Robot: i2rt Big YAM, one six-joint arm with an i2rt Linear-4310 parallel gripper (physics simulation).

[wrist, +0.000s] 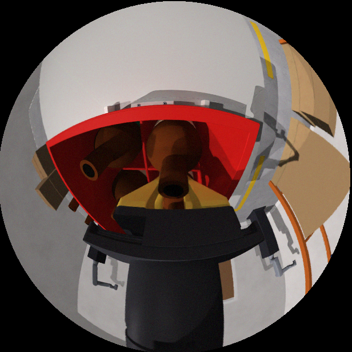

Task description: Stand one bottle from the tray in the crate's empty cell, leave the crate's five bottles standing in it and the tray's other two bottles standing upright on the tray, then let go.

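My gripper [173, 177] is shut on the neck of a brown bottle [173, 142], whose open mouth faces the camera. The bottle's body is inside the outline of the red crate [170, 112], right of a red divider; its base is hidden, so I cannot tell whether it touches the crate floor. A second brown bottle [118, 145] stands in the crate's upper left cell in the wrist view. Another brown bottle [129, 184] shows below it, partly hidden by the yellow fingers. Part of a further brown bottle [174, 204] shows between the fingers. Two brown bottle parts [73, 205] [88, 219] show outside the crate's left wall.
Cardboard boxes [317, 177] are at the right, and smaller boxes [52, 190] are at the far left. An orange rail [303, 245] curves at the lower right. Yellow floor stripes [263, 50] run beyond the pale table [145, 55]. The crate's walls and dividers surround the held bottle.
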